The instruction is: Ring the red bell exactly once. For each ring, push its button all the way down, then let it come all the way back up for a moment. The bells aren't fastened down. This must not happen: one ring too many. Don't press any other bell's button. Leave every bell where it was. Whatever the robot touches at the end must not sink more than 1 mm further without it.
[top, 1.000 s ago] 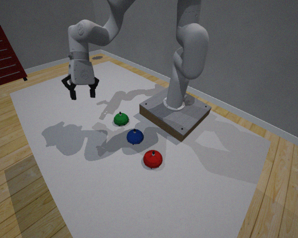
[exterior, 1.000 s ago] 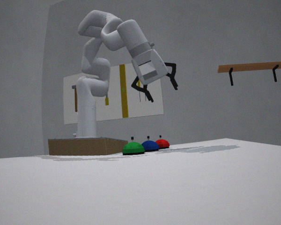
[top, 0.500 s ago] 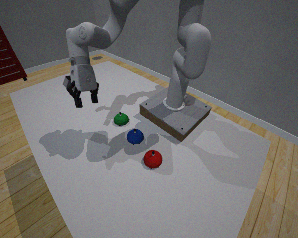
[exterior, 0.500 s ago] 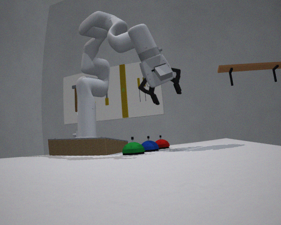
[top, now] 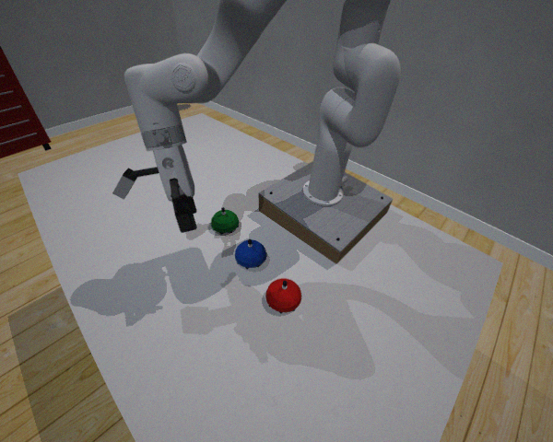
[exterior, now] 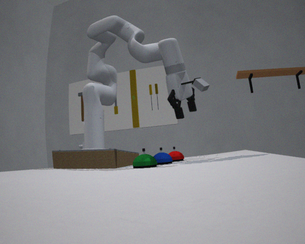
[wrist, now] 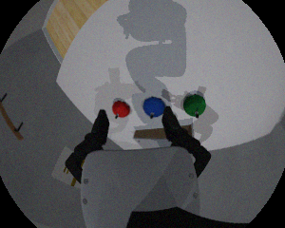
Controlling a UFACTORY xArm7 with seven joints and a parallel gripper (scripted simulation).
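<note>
Now: the red bell 12 cm behind my hand, 19 cm to the left of it and 15 cm below it. The rest, counted from my hand: green bell: 13 cm behind, 11 cm to the right, 15 cm below; blue bell: 12 cm behind, 4 cm to the left, 15 cm below.
</note>
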